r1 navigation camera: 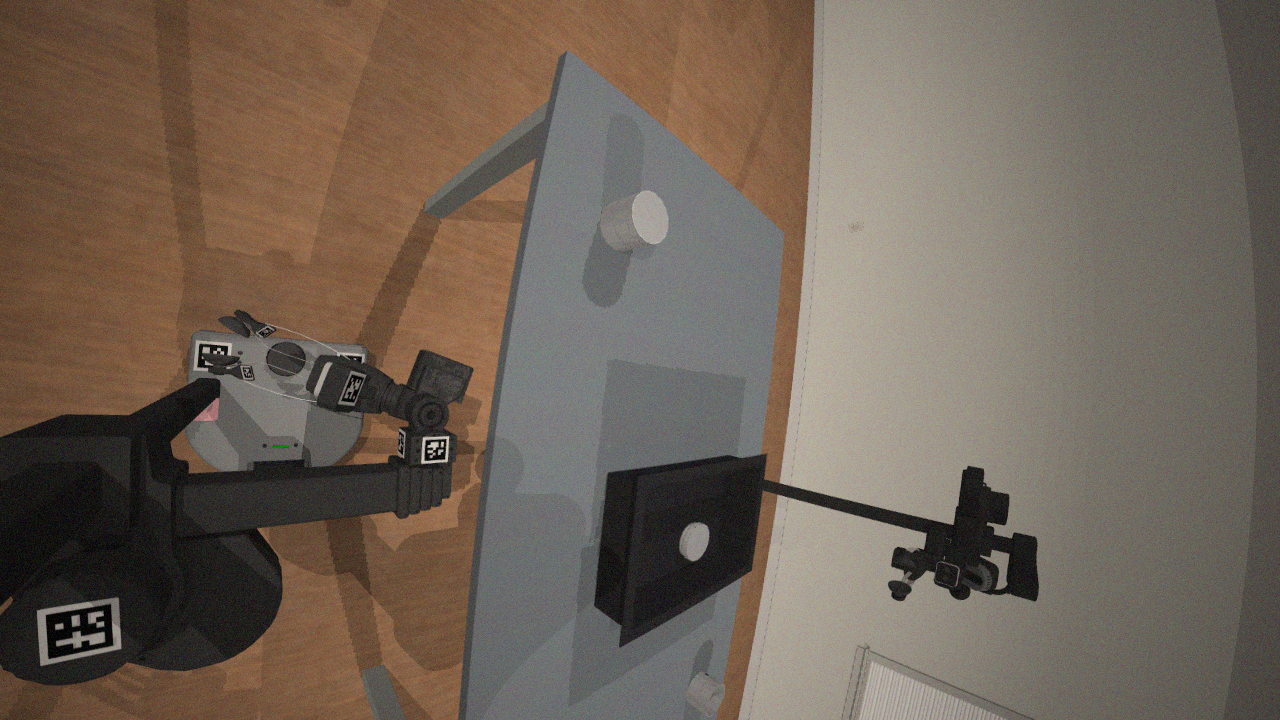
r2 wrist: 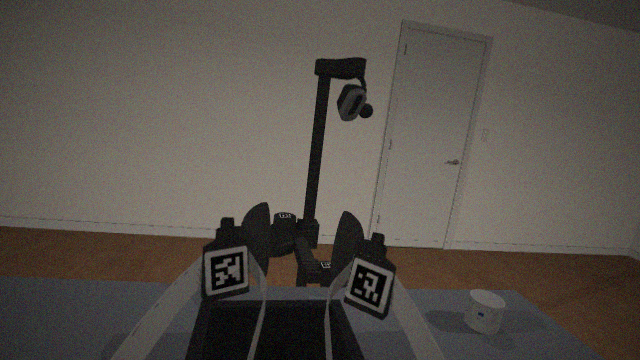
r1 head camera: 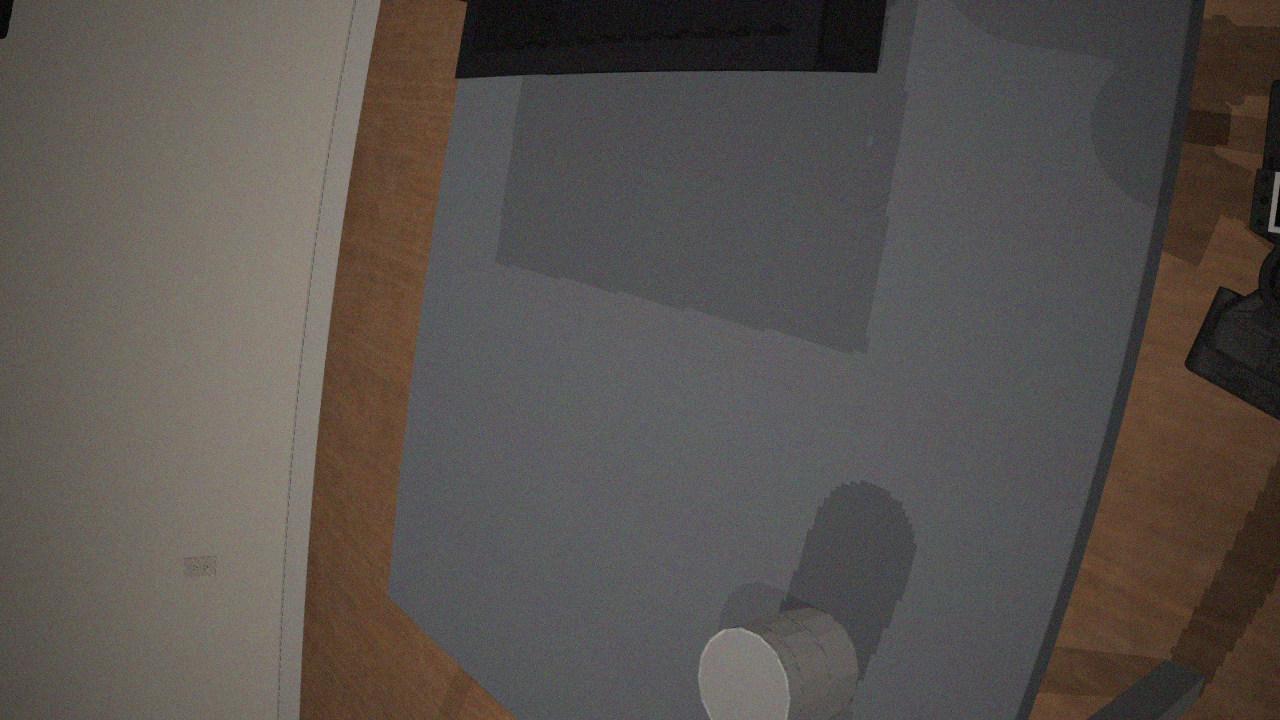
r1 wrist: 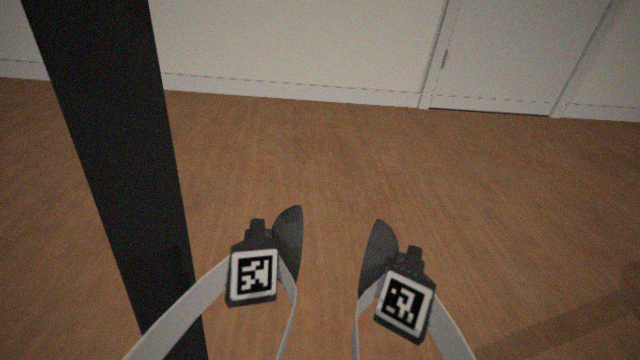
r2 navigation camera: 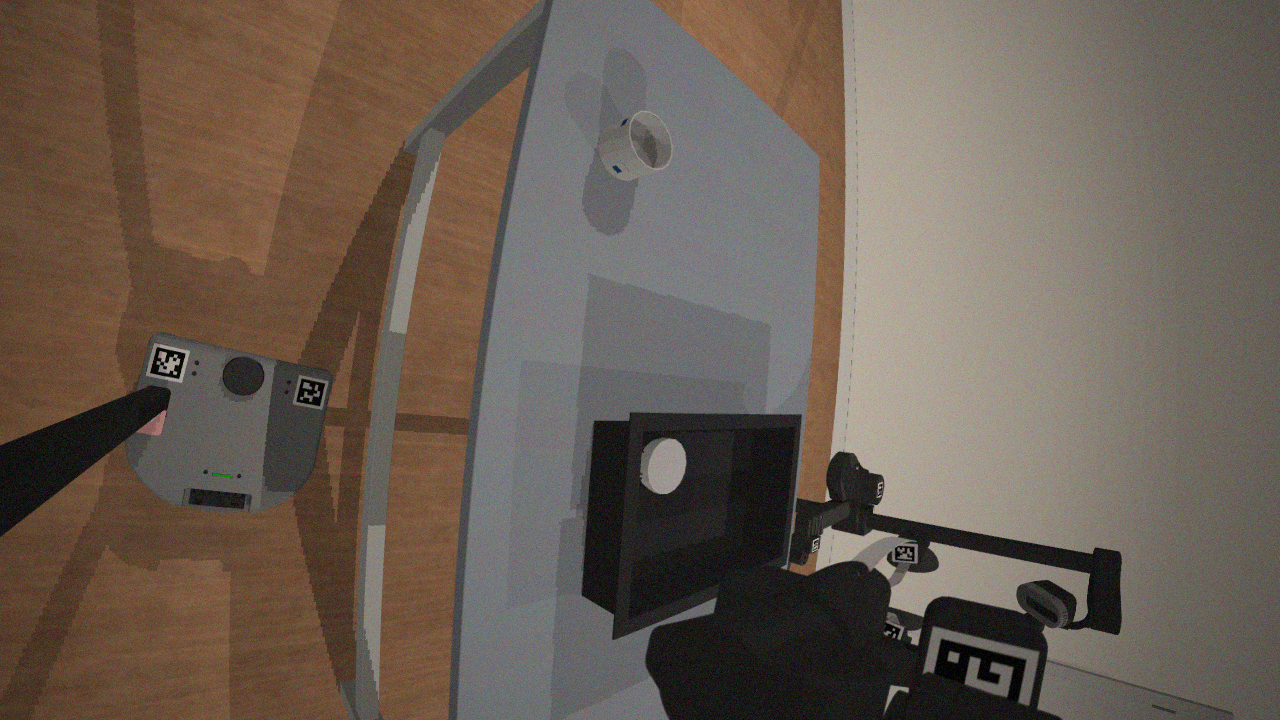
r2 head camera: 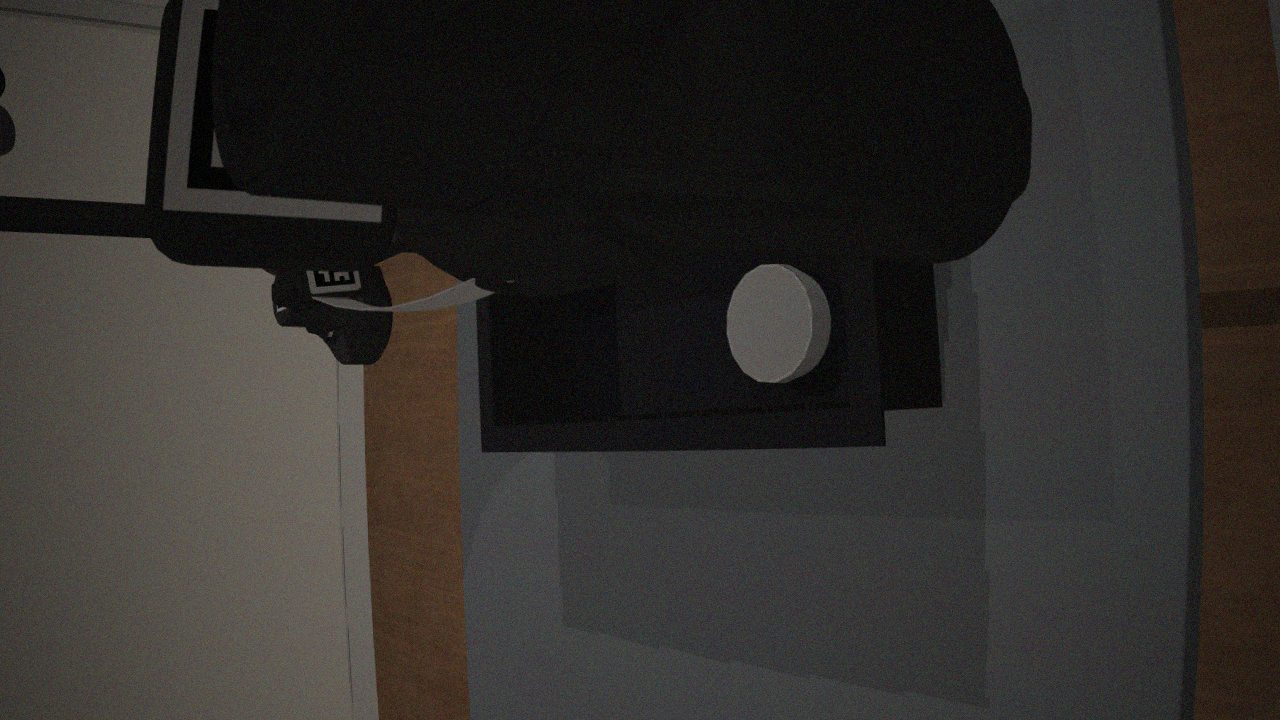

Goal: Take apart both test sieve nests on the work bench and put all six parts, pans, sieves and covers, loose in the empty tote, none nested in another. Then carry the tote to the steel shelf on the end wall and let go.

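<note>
A covered nest point(r1 head camera: 747, 676) point(r1 navigation camera: 646, 219) stands near one end of the grey bench point(r1 head camera: 626, 447) point(r1 navigation camera: 537, 465). A white nest with an open top point(r2 navigation camera: 635, 147) point(r2 wrist: 484, 312) stands near the other end. One white cover point(r1 navigation camera: 694, 541) point(r2 head camera: 771, 324) point(r2 navigation camera: 663, 465) lies flat in the black tote point(r1 head camera: 666, 58) point(r1 navigation camera: 617, 528) point(r2 head camera: 680, 437) point(r2 navigation camera: 608, 510) on the bench. My r1 gripper point(r1 navigation camera: 223, 340) point(r1 wrist: 339, 215) is open and empty, over its own base beside the bench. My r2 gripper point(r2 navigation camera: 926, 588) point(r2 wrist: 306, 210) is open and empty, pointing level beyond the tote. The steel shelf does not show.
The r1 robot's mast point(r2 wrist: 315, 150) point(r2 navigation camera: 984, 537) stands across the bench, in front of r2's fingers. r2's wrist hides part of the tote in its head view. A wall runs behind, with a door point(r2 wrist: 432, 140). Bench legs point(r1 navigation camera: 487, 161) point(r2 navigation camera: 474, 76) stand below the bench edge.
</note>
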